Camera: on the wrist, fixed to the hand. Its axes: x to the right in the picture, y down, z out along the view.
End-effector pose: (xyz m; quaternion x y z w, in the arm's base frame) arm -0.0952 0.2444 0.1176 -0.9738 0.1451 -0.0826 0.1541
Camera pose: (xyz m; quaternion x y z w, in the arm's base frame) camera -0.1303 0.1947 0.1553 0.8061 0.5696 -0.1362 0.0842
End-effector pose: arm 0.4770 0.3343 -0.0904 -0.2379 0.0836 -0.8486 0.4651
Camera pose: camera 0.4875 0.3176 -0.1592 0.5327 0.0758 0.8011 0.2623
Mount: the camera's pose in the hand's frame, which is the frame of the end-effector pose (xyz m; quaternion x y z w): -0.0134 0.0421 -0.0563 -0.1789 -0.2748 -0.6577 0.6782
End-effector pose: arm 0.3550 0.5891 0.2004 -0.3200 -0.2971 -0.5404 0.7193
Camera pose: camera 0.3971 0.5619 0.1493 0.2988 0.5129 0.8047 0.0065
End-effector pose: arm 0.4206 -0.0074 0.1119 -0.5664 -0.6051 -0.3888 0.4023
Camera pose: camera 0.4657 -0.0622 0.1212 0.1650 0.8239 0.4809 0.2505
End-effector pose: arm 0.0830 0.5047 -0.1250 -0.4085 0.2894 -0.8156 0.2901
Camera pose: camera 0.0527 0.4995 -0.1896 0.7434 0.0062 0.5799 0.3332
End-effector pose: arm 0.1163 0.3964 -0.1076 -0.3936 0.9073 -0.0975 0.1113
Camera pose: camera 0.0804 0.4395 -0.0632 -0.9104 0.3433 0.1311 0.1903
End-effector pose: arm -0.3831 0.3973 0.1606 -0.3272 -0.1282 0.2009 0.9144
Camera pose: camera -0.3863 0.3902 0.0895 -0.2460 -0.5894 -0.3982 0.6585
